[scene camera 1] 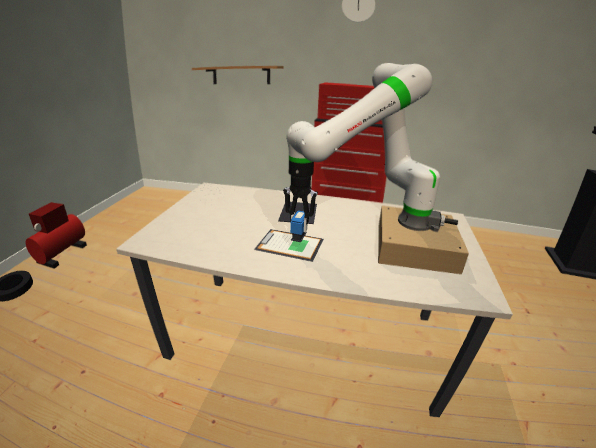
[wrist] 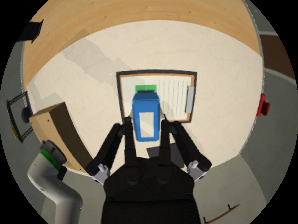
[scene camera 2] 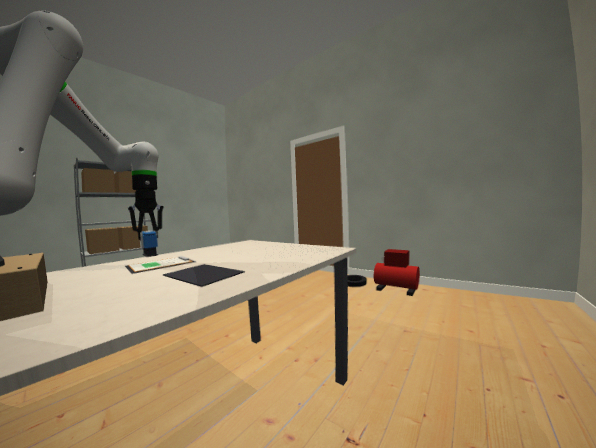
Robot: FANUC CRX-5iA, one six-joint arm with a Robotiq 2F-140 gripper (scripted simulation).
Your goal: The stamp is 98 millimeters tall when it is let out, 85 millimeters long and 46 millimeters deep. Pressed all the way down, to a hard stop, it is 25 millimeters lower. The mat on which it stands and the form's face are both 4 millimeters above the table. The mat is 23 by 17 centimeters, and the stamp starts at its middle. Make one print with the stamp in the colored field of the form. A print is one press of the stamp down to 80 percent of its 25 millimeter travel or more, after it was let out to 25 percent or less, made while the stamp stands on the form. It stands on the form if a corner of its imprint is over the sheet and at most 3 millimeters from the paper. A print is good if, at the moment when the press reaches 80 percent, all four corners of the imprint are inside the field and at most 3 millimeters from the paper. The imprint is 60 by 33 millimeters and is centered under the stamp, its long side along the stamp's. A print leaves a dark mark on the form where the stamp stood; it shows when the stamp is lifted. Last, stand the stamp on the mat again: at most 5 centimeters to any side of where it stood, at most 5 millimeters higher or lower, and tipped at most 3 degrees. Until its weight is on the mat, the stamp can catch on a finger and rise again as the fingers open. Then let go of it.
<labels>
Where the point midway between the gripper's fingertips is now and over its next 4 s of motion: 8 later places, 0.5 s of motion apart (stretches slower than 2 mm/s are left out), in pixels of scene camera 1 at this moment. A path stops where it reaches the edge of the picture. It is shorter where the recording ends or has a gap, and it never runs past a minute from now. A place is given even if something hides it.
My gripper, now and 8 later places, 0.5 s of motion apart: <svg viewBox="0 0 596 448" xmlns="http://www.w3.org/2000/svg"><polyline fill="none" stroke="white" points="299,229 299,232 298,236 298,238 298,242 298,239 298,235 299,229 296,213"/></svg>
</labels>
